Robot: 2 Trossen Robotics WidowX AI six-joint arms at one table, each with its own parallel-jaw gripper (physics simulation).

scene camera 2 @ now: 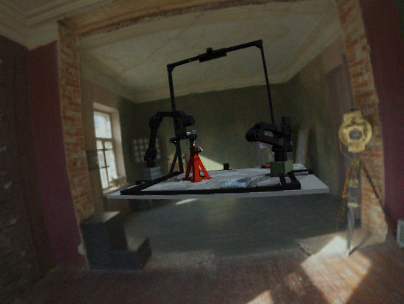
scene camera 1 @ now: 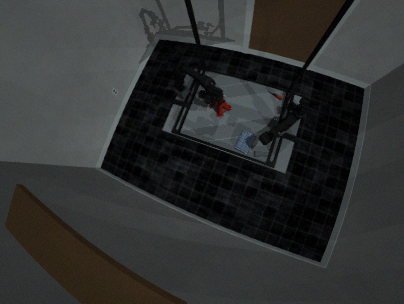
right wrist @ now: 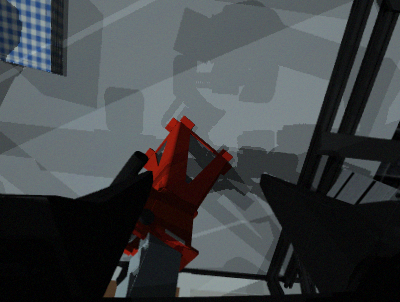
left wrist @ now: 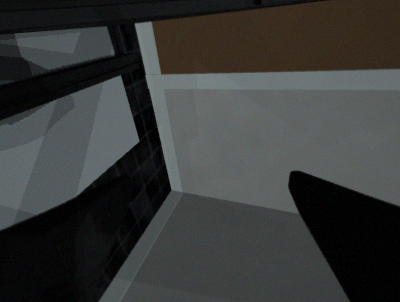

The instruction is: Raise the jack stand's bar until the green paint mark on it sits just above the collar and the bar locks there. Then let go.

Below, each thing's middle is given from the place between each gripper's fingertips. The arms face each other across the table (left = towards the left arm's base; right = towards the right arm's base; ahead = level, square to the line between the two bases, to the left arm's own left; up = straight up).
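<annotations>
My left gripper: 170 mm above the blue checked pad point(right wrist: 38, 38), 460 mm short of it, 290 mm to the left of it. From my left hand: stopper handle point(right wrist: 137, 161), 20 mm above, 260 mm ahead, 590 mm to the right; grey bar point(right wrist: 156, 264), 30 mm above, 230 mm ahead, 640 mm to the right.
From my right hand: blue checked pad, 20 cm below, 16 cm ahead, 38 cm to the left; stopper handle, 1 cm below, 4 cm behind, 7 cm to the left; grey bar, 7 cm behind, 3 cm to the left. By its middle, the pad is nearer to my right hand than to my left gripper. Grey bar, by its middle: nearer to my right hand than to my left gripper.
</annotations>
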